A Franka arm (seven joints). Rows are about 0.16 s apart.
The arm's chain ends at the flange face. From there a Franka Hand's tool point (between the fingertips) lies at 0.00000 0.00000 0.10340 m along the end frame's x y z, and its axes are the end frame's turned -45 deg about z.
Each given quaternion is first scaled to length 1.
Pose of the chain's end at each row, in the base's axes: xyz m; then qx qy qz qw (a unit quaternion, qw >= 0):
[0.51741 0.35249 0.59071 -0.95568 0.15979 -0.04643 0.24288]
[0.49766 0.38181 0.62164 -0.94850 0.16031 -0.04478 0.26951]
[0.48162 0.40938 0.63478 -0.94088 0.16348 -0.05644 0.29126]
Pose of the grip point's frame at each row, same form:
[0.53461 0.39896 0.49996 -0.94408 -0.21810 -0.13584 0.20662]
[0.51538 0.43319 0.53368 -0.93765 -0.21487 -0.14451 0.23186]
[0.50245 0.46414 0.54958 -0.93182 -0.20902 -0.16360 0.24749]

